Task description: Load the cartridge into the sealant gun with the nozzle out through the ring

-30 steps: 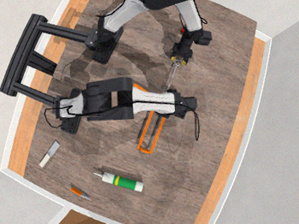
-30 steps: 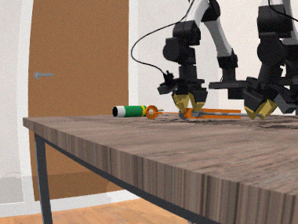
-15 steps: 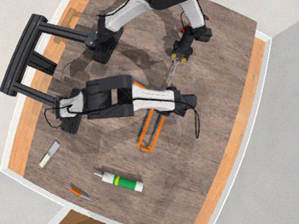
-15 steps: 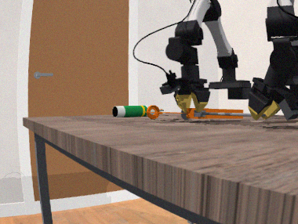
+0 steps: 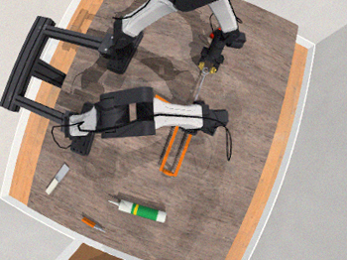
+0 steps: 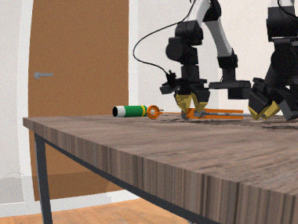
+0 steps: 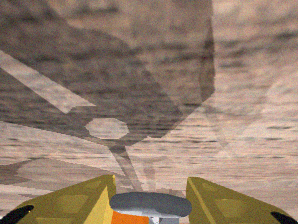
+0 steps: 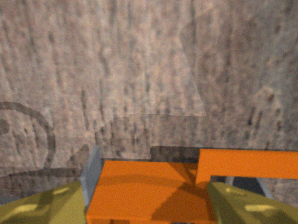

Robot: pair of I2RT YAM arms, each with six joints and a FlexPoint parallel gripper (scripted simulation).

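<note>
Right now the grey thumb plate is 30 mm to the left of my right hand, 10 mm below it and 10 mm behind it. Also, from my right hand: orange sealant gun (50 mm behind, 10 mm below); then white cartridge (470 mm to the right, 50 mm behind, 20 mm below); then grey plunger rod (100 mm to the left, 30 mm behind, 10 mm below).
</note>
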